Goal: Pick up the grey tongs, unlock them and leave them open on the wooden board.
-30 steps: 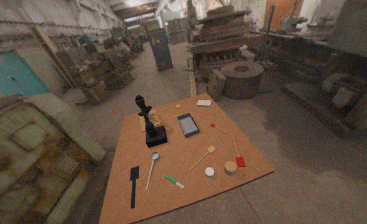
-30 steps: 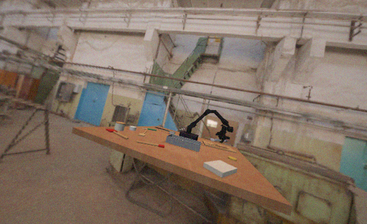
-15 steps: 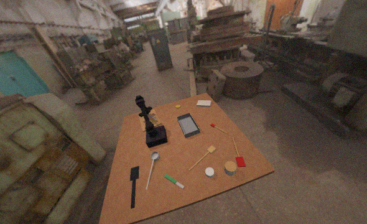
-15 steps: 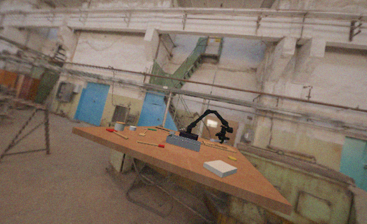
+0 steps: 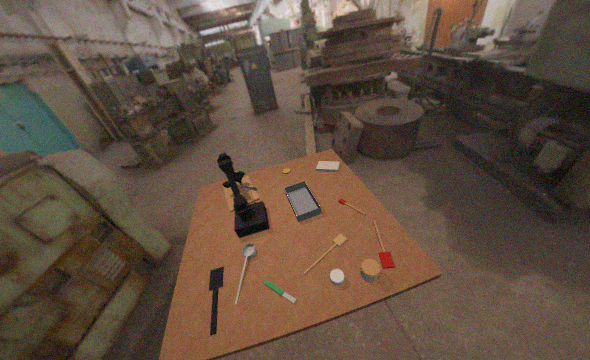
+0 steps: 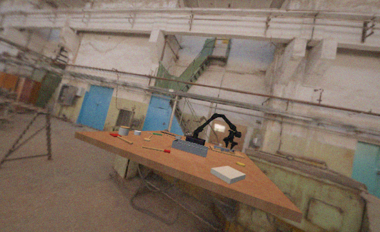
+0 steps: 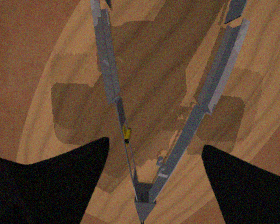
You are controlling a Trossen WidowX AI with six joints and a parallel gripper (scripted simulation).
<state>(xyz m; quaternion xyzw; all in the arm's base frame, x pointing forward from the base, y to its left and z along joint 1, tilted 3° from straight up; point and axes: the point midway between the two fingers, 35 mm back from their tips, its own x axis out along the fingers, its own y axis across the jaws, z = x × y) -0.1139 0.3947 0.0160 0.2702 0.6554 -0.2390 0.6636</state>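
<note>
Right now my gripper tip is 20 mm short of the yellow lock, 10 mm to the right of it and 10 mm below it. Also, from my gripper tip: yellow disc (410 mm ahead, 130 mm to the left, 40 mm below); roasting tin (480 mm ahead, 300 mm to the right, 20 mm below); wooden board (10 mm ahead, 20 mm to the right, 40 mm below).
</note>
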